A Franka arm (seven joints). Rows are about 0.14 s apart.
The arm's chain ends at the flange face. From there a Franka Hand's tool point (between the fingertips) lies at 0.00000 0.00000 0.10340 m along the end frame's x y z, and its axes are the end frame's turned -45 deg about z.
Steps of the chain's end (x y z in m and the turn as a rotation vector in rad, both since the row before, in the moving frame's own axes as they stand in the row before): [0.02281 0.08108 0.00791 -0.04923 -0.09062 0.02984]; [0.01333 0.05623 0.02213 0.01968 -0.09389 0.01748]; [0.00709 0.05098 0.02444 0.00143 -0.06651 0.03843]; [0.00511 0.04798 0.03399 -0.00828 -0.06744 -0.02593]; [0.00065 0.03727 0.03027 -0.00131 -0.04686 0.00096]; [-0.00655 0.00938 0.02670 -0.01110 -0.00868 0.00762]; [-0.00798 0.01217 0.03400 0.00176 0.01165 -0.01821]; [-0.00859 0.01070 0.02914 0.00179 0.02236 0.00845]
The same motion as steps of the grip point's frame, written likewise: [-0.05136 0.07029 0.00736 0.02927 -0.09889 0.02984]; [-0.03568 0.04085 0.02165 0.08031 -0.05247 0.01748]; [-0.03569 0.03601 0.02421 0.04804 -0.04602 0.03843]; [-0.03590 0.03329 0.03375 0.04183 -0.05354 -0.02593]; [-0.02941 0.02348 0.03016 0.03221 -0.03406 0.00096]; [-0.01271 0.00217 0.02669 -0.00171 -0.01399 0.00762]; [-0.01326 0.00368 0.03399 -0.00699 0.00948 -0.01821]; [-0.01188 0.00300 0.02911 -0.01455 0.01708 0.00845]
